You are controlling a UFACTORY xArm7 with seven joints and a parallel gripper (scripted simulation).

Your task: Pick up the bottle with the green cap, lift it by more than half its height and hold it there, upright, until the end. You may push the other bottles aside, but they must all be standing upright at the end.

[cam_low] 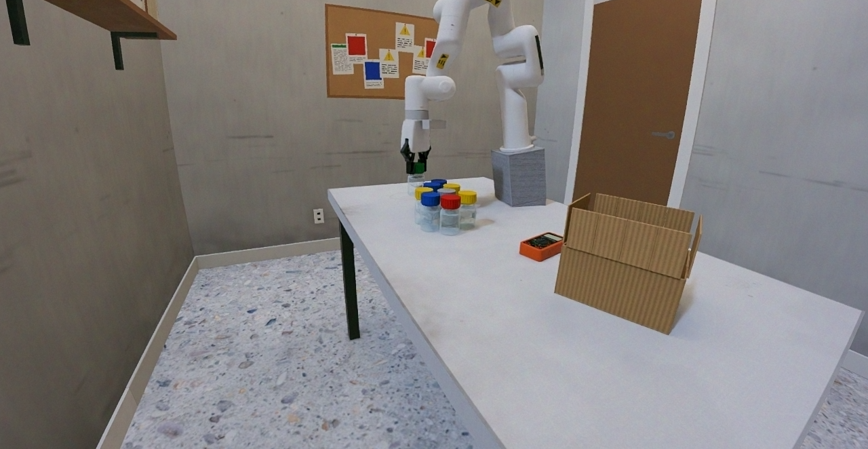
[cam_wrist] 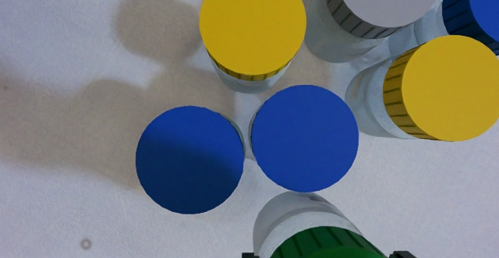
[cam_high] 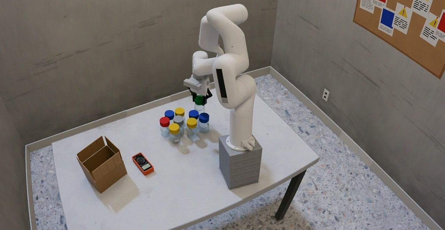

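Right now the green-capped bottle is 40 mm below my hand. From my hand the other things lie so: grey-capped bottle 30 mm behind, 150 mm to the left, 100 mm below; orange multimeter 140 mm behind, 430 mm to the left, 140 mm below; red-capped bottle 220 mm to the left, 100 mm below.
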